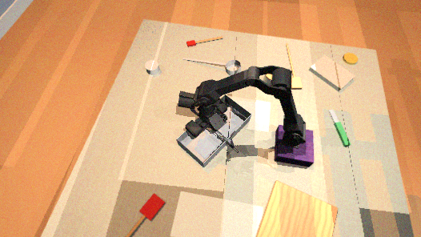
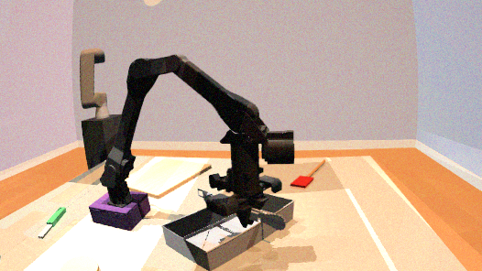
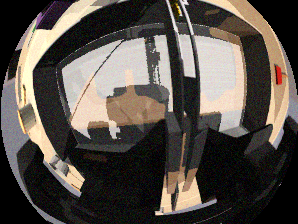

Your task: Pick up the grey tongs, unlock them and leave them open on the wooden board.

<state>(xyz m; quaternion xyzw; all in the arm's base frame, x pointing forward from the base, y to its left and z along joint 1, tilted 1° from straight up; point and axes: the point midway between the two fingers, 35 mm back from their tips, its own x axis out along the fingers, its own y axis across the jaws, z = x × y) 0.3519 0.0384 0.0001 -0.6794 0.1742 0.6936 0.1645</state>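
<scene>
My gripper tip is now 40 mm past the roasting tin. Also, from my gripper tip: white cylinder (370 mm ahead, 240 mm to the right, 10 mm below); red spatula (120 mm ahead, 440 mm to the left, 20 mm below); wooden board (420 mm behind, 330 mm to the left, 20 mm below).
</scene>
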